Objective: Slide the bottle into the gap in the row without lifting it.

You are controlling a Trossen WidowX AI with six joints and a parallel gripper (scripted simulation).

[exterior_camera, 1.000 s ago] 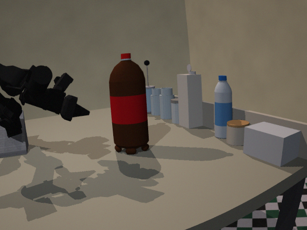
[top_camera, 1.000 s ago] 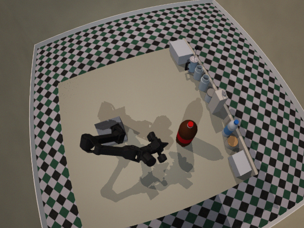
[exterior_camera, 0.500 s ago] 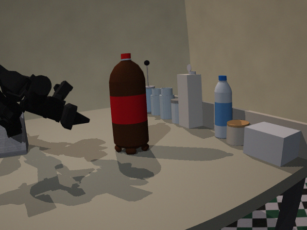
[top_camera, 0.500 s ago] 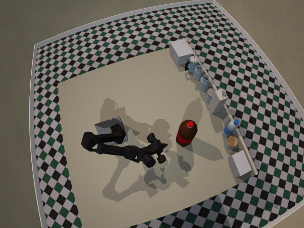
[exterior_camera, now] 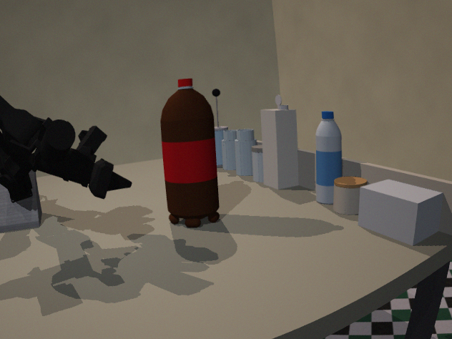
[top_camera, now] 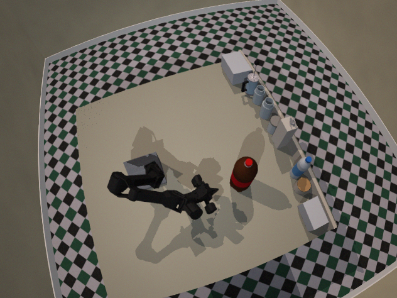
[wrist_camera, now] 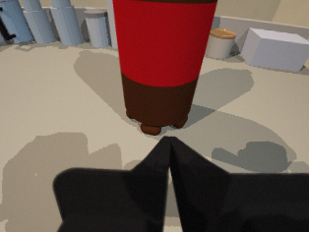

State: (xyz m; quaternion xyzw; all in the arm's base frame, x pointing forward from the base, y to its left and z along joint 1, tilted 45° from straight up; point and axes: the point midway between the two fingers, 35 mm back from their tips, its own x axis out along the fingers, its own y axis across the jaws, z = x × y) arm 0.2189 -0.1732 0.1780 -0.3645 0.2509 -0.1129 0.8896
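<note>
Now: hand 17 cm short of the brown cola bottle and 3 cm below it. Round my hand: blue-capped water bottle 48 cm ahead, 11 cm to the right, 1 cm below; then french press 53 cm ahead, 50 cm to the left, 2 cm above; then cork-lidded jar 46 cm ahead, 19 cm to the right, 8 cm below.
</note>
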